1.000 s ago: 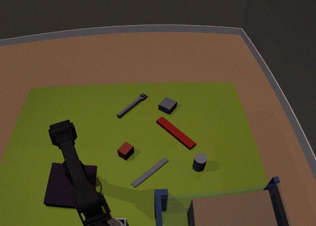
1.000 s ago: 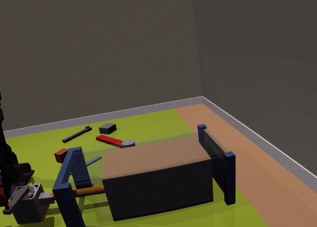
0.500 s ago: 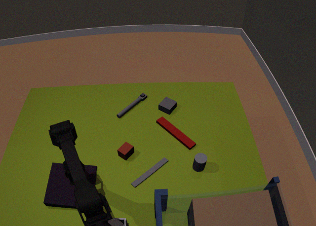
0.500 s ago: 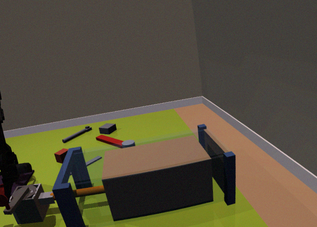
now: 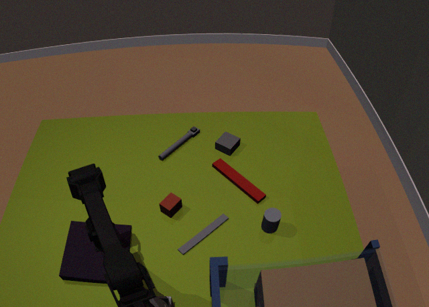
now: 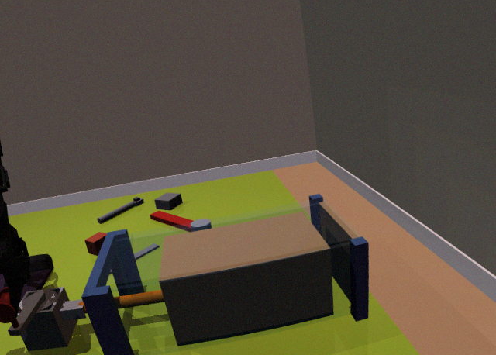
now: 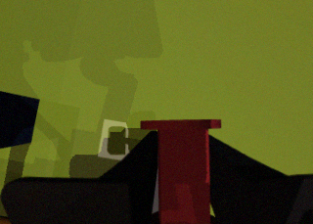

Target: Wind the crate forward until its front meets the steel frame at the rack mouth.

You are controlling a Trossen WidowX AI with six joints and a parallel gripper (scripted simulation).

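The winch handle is 10 mm ahead of my gripper tip, 60 mm to the left of it and 30 mm below it. Round my gripper tip: red crank grip: 20 mm to the left; then blue steel frame: 180 mm ahead, 90 mm to the left, 20 mm below; then grey winch: 110 mm to the left, 100 mm below.
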